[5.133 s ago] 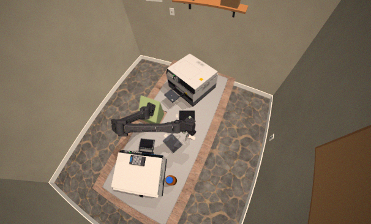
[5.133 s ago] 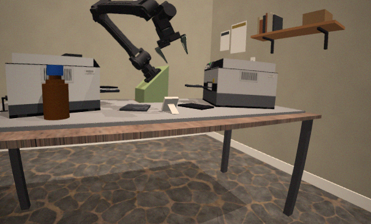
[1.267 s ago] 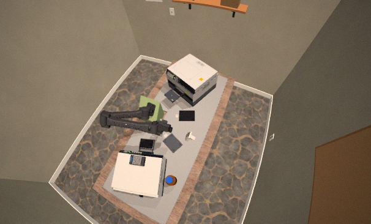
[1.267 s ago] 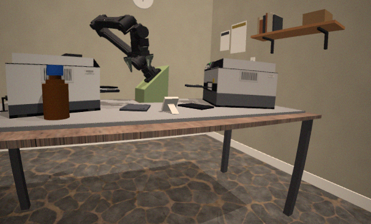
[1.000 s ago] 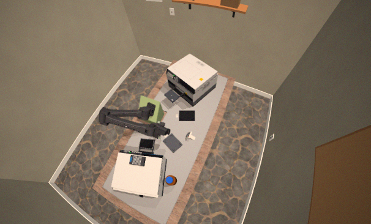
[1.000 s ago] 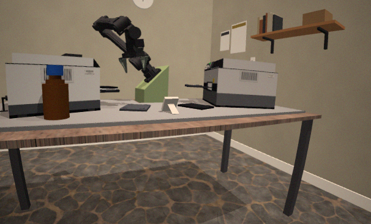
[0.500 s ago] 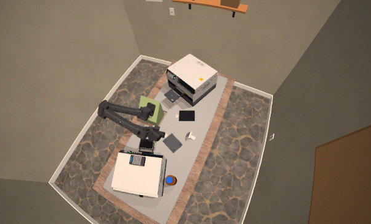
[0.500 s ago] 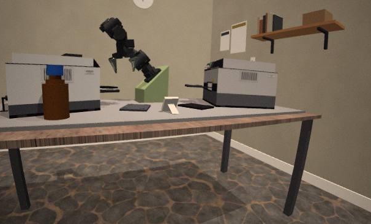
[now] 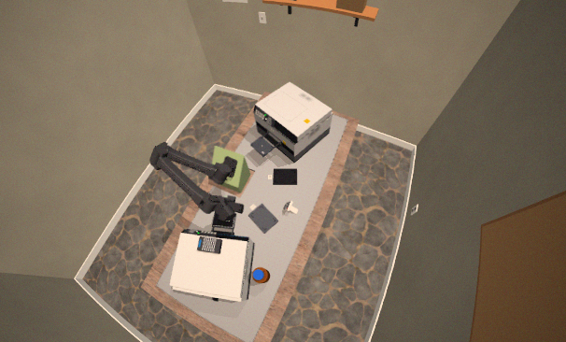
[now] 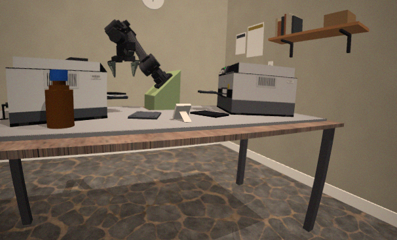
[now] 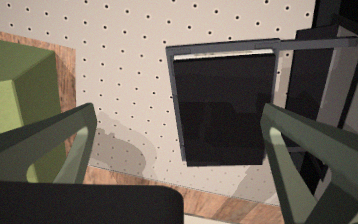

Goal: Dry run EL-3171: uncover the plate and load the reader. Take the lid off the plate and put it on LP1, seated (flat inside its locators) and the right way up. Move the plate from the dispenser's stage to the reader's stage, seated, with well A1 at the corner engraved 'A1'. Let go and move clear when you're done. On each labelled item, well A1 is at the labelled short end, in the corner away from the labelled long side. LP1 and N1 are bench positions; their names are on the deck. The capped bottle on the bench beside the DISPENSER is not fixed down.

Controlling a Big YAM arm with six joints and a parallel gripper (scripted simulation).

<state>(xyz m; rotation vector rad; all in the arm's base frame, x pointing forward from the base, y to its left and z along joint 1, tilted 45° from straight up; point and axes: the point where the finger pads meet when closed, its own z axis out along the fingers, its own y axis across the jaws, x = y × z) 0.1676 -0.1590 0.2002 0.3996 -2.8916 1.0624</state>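
Right now my hand is 90 mm above the dark lid, 50 mm to the left of it and 50 mm past it. From my hand the other things lie so: lidded white well plate (100 mm below, 50 mm to the right, 50 mm behind); brown capped bottle (310 mm ahead, 240 mm to the right, 70 mm below); grey pad (180 mm below, 140 mm ahead, 80 mm to the left).
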